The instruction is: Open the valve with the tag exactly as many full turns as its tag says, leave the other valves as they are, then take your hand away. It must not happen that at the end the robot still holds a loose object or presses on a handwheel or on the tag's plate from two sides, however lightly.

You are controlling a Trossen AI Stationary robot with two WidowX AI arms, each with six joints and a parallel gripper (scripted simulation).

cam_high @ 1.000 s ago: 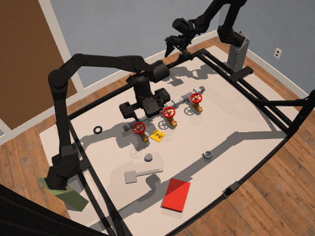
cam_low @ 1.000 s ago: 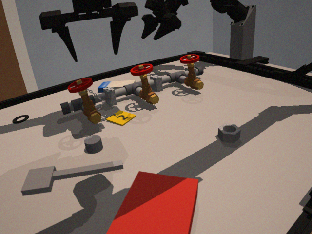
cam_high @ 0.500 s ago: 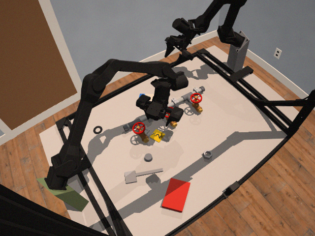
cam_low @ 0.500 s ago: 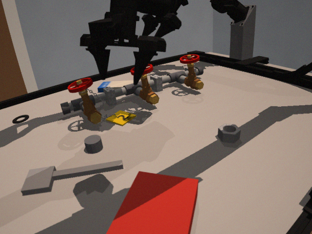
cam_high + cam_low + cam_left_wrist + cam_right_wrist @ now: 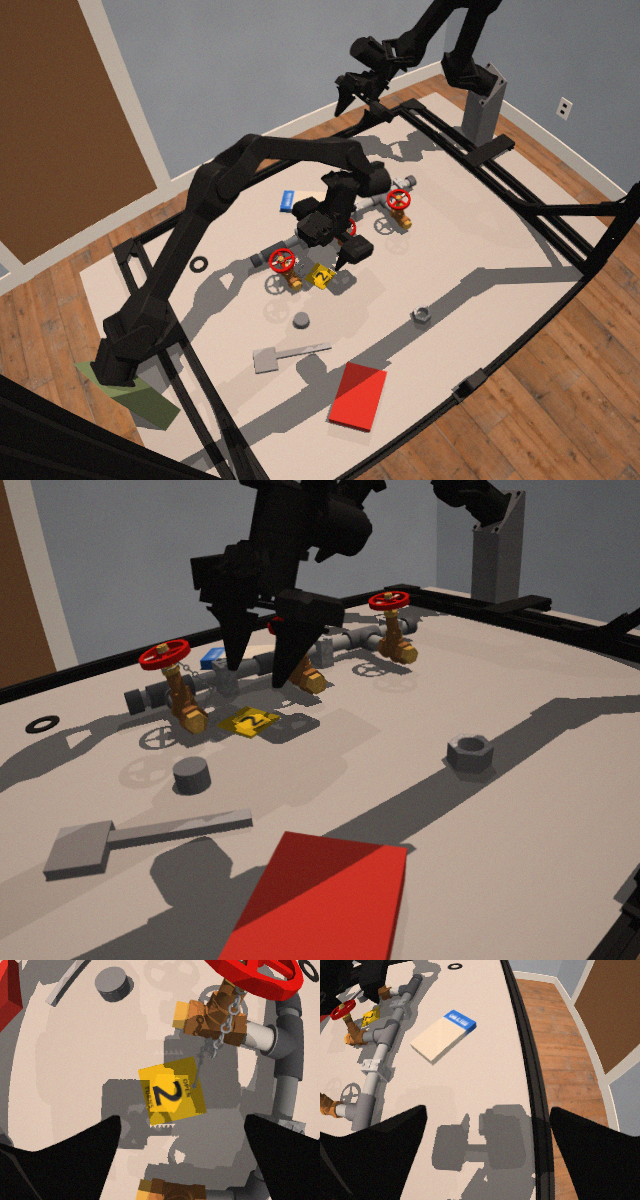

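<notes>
Now: the yellow tag marked 2 30 mm to the left of my left hand and 80 mm below it. Round my left hand: red block: 260 mm behind, 170 mm to the left, 60 mm below; then grey hammer-shaped block: 90 mm behind, 210 mm to the left, 70 mm below; then hex nut: 230 mm behind, 50 mm to the right, 70 mm below.
</notes>
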